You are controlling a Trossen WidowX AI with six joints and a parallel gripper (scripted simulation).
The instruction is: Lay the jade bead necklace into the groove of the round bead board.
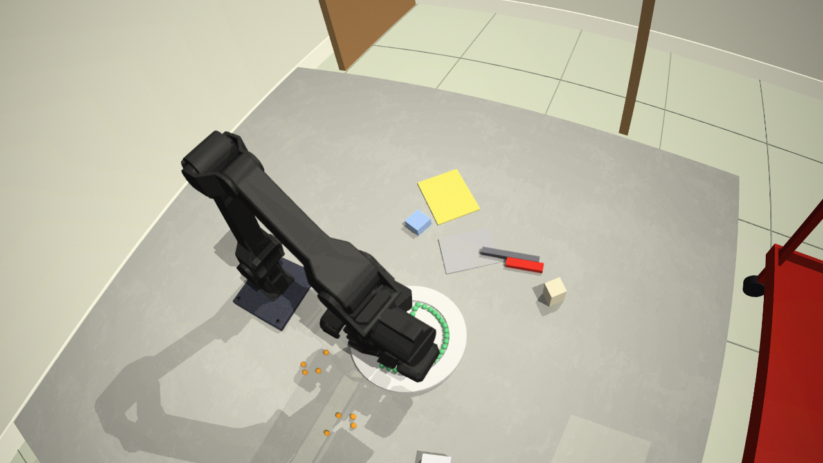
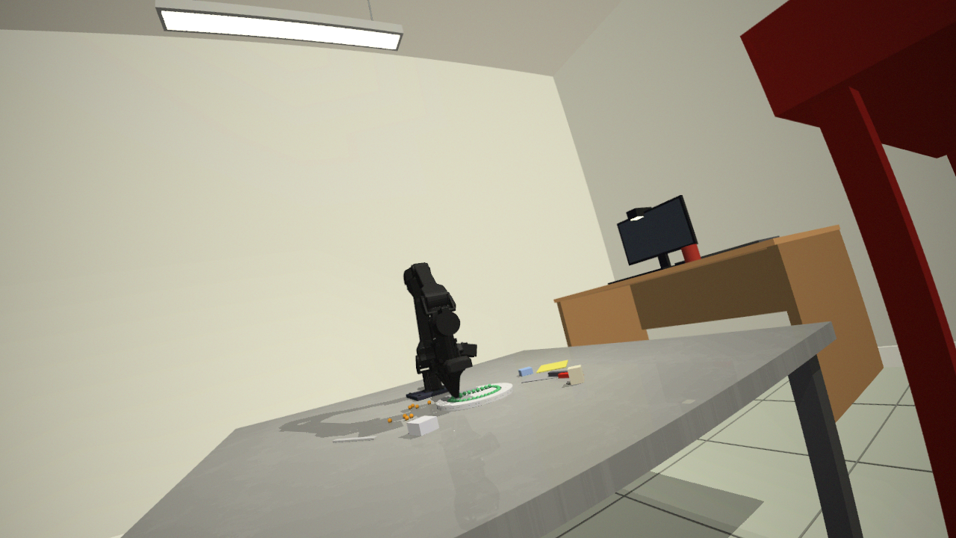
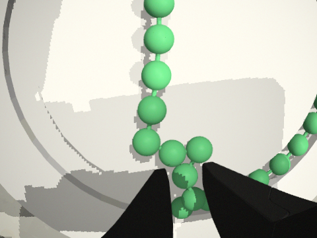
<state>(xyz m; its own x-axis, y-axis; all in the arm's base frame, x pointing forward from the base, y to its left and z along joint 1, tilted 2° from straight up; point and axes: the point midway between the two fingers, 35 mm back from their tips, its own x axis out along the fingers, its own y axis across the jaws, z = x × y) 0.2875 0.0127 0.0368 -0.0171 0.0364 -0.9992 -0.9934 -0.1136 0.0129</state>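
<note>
Now: the inner disc 5 cm to the left of my gripper tip and 1 cm below it. The rest, counted from my gripper tip: grey rod: 9 cm ahead, 25 cm to the right, 1 cm below; then grey sheet: 1 cm behind, 25 cm to the left, 2 cm below; then bead board: 5 cm to the left, 1 cm below.
</note>
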